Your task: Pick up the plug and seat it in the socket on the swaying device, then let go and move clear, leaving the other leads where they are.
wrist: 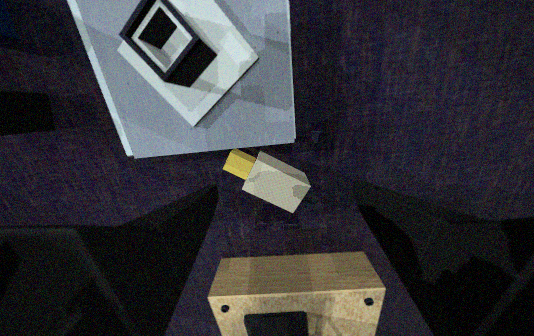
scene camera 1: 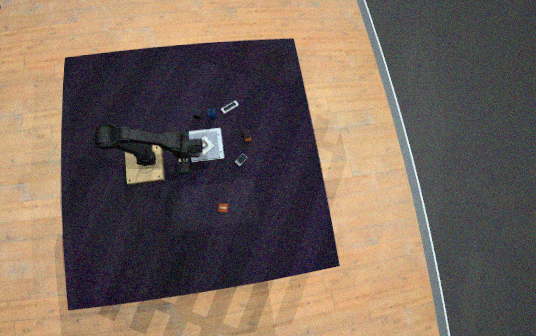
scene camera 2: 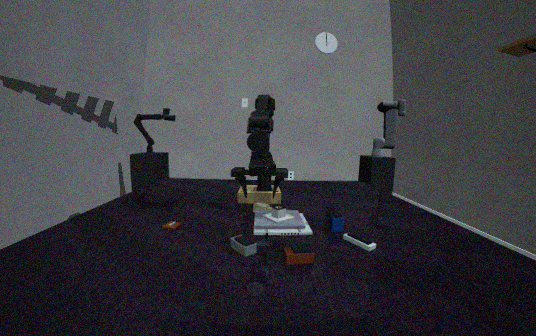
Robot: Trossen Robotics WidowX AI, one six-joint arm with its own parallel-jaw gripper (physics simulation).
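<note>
The plug, a cream block with a yellow tip (wrist: pixel 276 186) (scene camera 2: pixel 260 206), lies on the dark mat between the arm's base and the device; the arm hides it in scene camera 1. The pale grey device (scene camera 1: pixel 216 153) (scene camera 2: pixel 260 226) (wrist: pixel 267 125) carries a white plate with a raised square socket (scene camera 2: pixel 279 211) (wrist: pixel 178 55). The socket is tilted in the wrist view, and its opening looks empty. My gripper (scene camera 2: pixel 260 196) (wrist: pixel 284 188) is open and empty, pointing down above the plug, with a finger to each side of it in the wrist view.
Beyond the device lie a grey piece (scene camera 1: pixel 241 160) (scene camera 2: pixel 243 245), an orange piece (scene camera 1: pixel 247 136) (scene camera 2: pixel 300 257), a white piece (scene camera 1: pixel 229 106) (scene camera 2: pixel 359 242) and a blue piece (scene camera 1: pixel 211 113) (scene camera 2: pixel 337 224). A flat orange piece (scene camera 1: pixel 223 207) (scene camera 2: pixel 172 225) lies apart. The wooden base (wrist: pixel 295 275) stands close to the plug.
</note>
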